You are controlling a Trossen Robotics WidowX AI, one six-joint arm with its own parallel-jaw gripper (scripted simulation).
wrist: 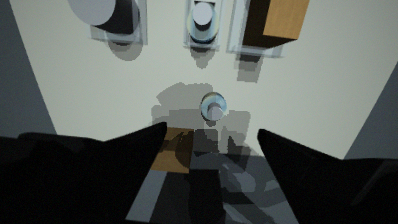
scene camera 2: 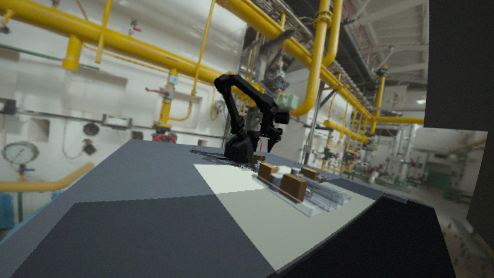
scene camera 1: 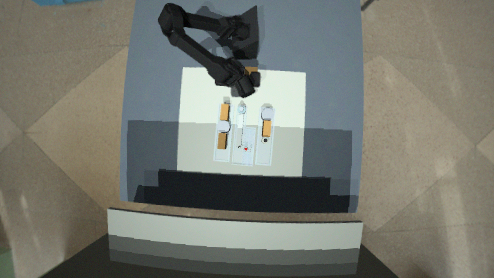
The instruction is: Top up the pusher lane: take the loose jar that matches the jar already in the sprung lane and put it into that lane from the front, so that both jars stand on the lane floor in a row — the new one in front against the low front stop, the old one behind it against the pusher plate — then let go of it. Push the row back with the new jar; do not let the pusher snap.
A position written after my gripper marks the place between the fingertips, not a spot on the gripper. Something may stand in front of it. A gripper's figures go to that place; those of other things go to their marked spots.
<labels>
My gripper (wrist: 212, 129): 12 cm from the lens. A jar (wrist: 203, 29): 16 cm from the lens. A brown box (wrist: 175, 153) is 18 cm from the lens.
</labels>
